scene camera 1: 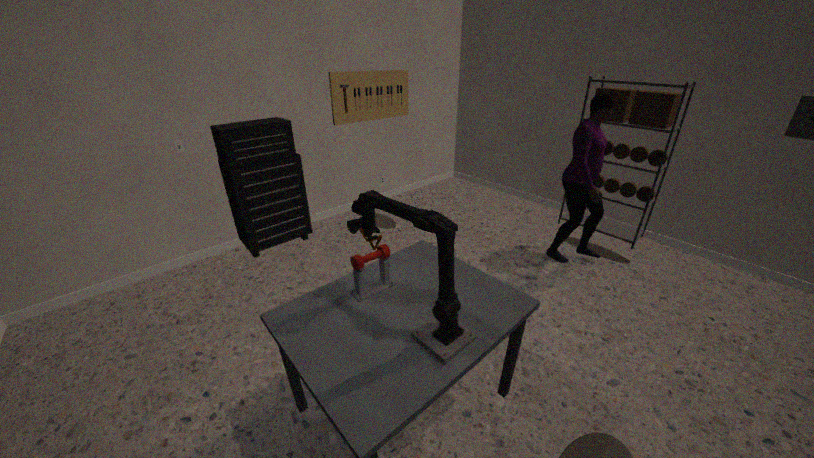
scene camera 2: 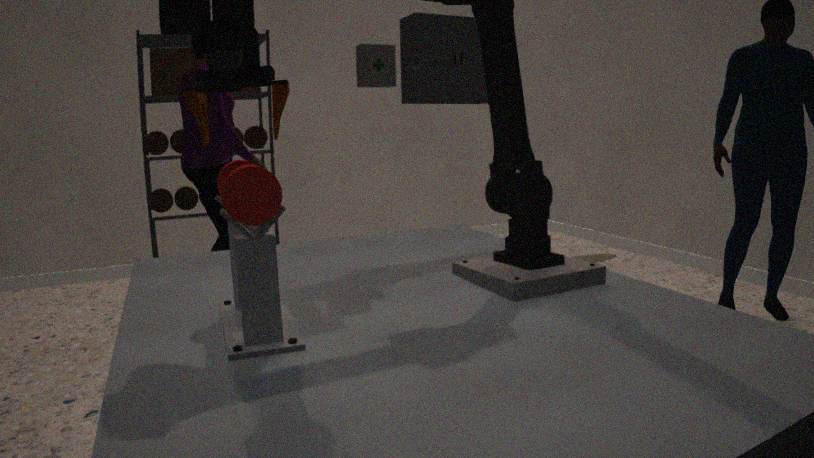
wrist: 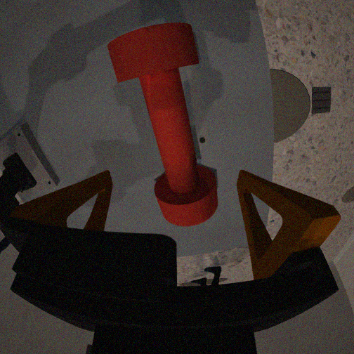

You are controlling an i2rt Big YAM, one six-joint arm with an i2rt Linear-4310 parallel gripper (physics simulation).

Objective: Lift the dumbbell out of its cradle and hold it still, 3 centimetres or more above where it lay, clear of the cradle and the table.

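The red dumbbell lies across the tops of the two grey posts of its cradle, above the table. My gripper is open and empty, pointing down, with its orange fingertips above the dumbbell in scene camera 2. In the wrist view the lower head shows between the fingers, and the handle runs up and slightly left from it to the other head. The lower head hides most of the cradle there.
The arm's base plate is bolted to the table, right of the cradle. A person in purple stands beyond the table by a shelf rack. Another person stands at the right in scene camera 2.
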